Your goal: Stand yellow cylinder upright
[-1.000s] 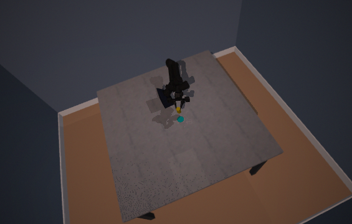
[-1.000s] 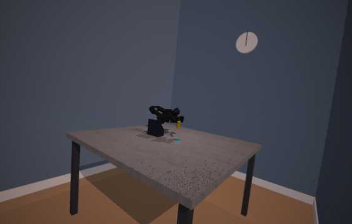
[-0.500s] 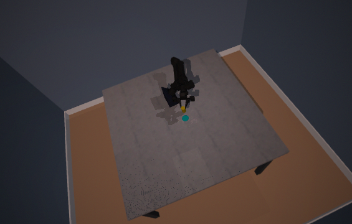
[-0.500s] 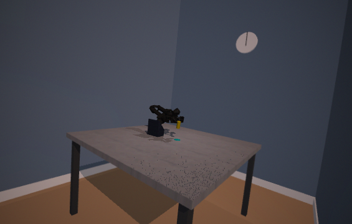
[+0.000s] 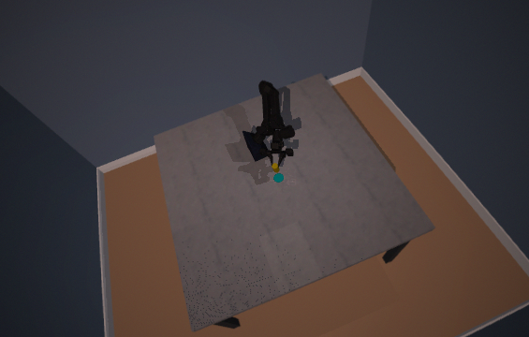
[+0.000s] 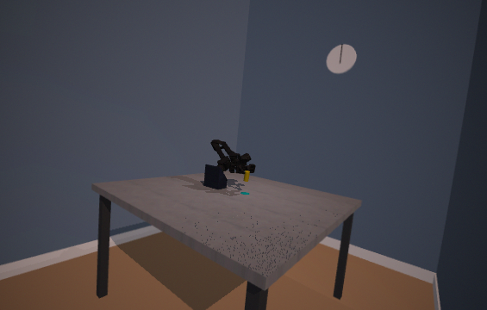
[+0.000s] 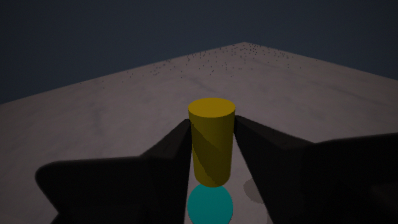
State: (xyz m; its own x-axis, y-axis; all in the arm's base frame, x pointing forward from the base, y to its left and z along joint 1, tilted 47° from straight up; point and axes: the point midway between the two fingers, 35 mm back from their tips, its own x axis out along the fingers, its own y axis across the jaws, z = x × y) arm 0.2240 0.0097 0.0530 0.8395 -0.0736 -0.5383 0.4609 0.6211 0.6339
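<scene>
Right now my gripper tip is 140 mm above the cyan circle, 10 mm to the right of it and 10 mm past it. Also, from my gripper tip: yellow tall cylinder 20 mm below.
</scene>
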